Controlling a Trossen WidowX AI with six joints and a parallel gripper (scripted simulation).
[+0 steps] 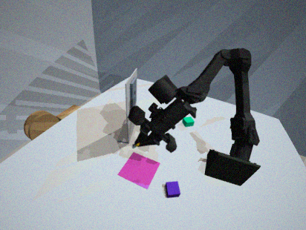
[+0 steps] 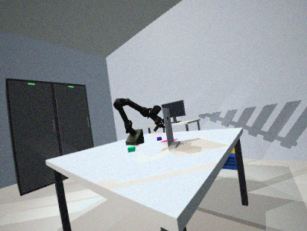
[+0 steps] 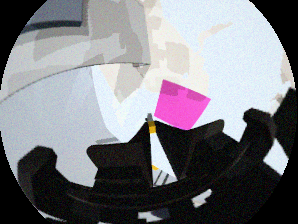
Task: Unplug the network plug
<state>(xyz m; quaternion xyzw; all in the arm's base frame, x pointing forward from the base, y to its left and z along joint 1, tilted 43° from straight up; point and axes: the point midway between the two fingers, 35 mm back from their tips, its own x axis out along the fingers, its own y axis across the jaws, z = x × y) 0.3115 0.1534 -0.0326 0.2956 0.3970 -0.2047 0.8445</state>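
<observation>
Right now the magenta marked square is 3 cm behind my gripper tip, 2 cm to the left of it and 11 cm below it. The rest, counted from my gripper tip: network plug: right at my gripper tip; grey upright panel: 13 cm ahead, 13 cm to the right, 2 cm above; purple block: 17 cm behind, 3 cm to the left, 9 cm below.
</observation>
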